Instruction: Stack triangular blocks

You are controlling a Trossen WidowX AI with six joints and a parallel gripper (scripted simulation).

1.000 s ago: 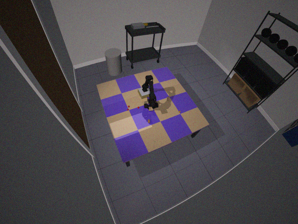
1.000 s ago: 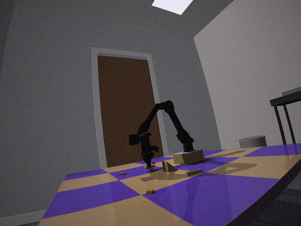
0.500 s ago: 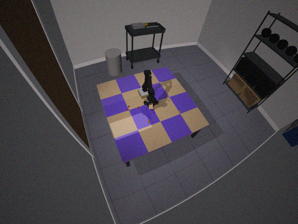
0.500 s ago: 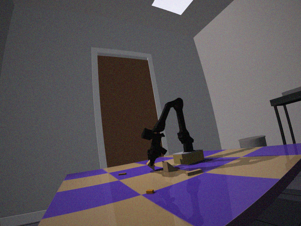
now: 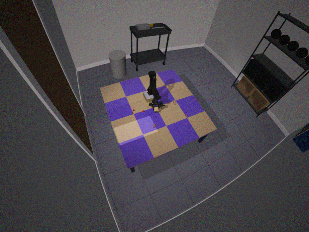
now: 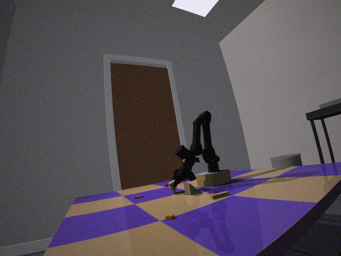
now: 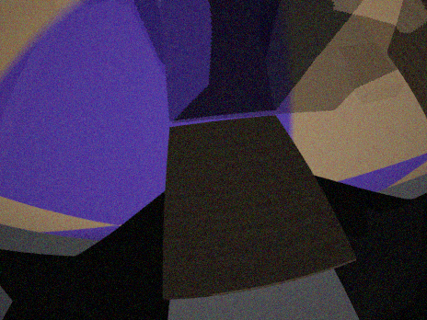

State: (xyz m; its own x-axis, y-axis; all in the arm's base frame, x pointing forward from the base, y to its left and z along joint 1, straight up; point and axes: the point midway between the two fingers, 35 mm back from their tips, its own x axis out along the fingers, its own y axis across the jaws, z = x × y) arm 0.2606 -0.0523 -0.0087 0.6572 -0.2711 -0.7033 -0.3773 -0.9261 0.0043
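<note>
Right now my gripper tip is 1 cm below the triangular block. Also, from my gripper tip: tan plank: 33 cm to the left, 3 cm below, 3 cm behind; then orange piece: 35 cm to the left, 23 cm ahead, 4 cm below; then brown piece: 17 cm ahead, 12 cm to the right, 4 cm below.
</note>
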